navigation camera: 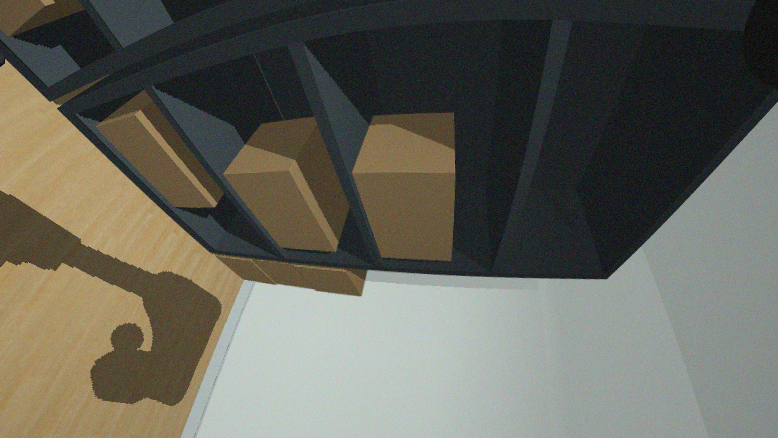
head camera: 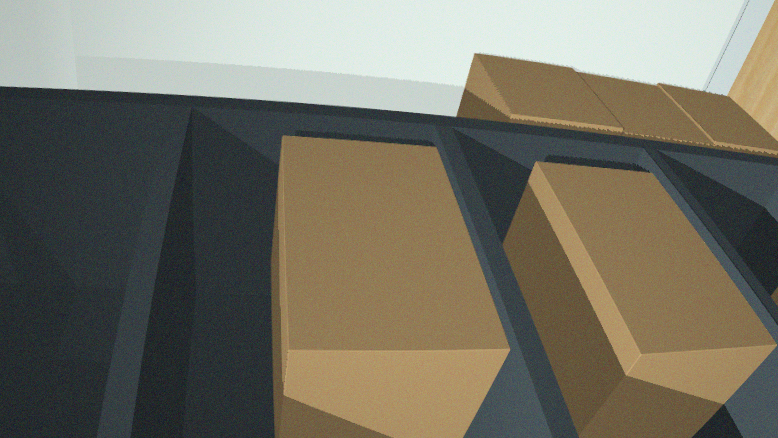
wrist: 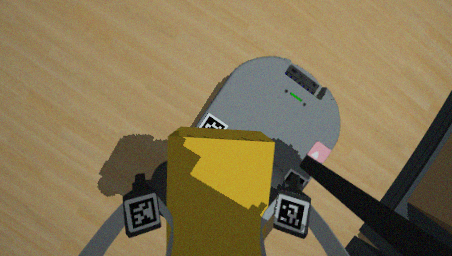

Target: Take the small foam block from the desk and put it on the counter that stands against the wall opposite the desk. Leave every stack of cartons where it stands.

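Frame: origin at the robot's base, x ahead, y left, z up, level; millimetres.
Seen in the pictures: gripper, fingertip midpoint: [wrist: 218,179].
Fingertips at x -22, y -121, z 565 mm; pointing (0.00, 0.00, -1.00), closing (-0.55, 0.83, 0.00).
A point is followed by its place in that frame.
In the wrist view my gripper [wrist: 218,179] @(x -22, y -121, z 565 mm) is shut on the yellow foam block [wrist: 230,165] @(x -47, y -129, z 611 mm). The block sits between the two fingertips, partly in shadow, with its far end pointing toward my grey base. The gripper and the block do not show in the head or navigation views. I cannot make out the desk or the counter in any view. Brown cartons [head camera: 381,244] @(x 627, y 581, z 1128 mm) [navigation camera: 408,217] @(x 630, y 581, z 1124 mm) stand in the bays of a dark shelf unit [head camera: 484,239] @(x 624, y 561, z 983 mm) [navigation camera: 435,9] @(x 72, y 546, z 1232 mm) [wrist: 420,150].
More cartons [head camera: 544,92] @(x 1129, y 577, z 689 mm) [navigation camera: 304,277] @(x 1123, y 575, z 548 mm) show past the shelf unit's edge, near the pale wall [head camera: 272,32] @(x 1322, y 598, z 1283 mm) [navigation camera: 381,353] @(x 1329, y 305, z 963 mm). My grey base [wrist: 280,105] @(x -149, y -21, z 159 mm) is below the gripper on the wooden floor [wrist: 75,60] @(x 85, y -626, z 0 mm) [navigation camera: 54,163] @(x 181, y 407, z 0 mm). The shelf unit is at the wrist view's right edge. My shadow falls on the floor.
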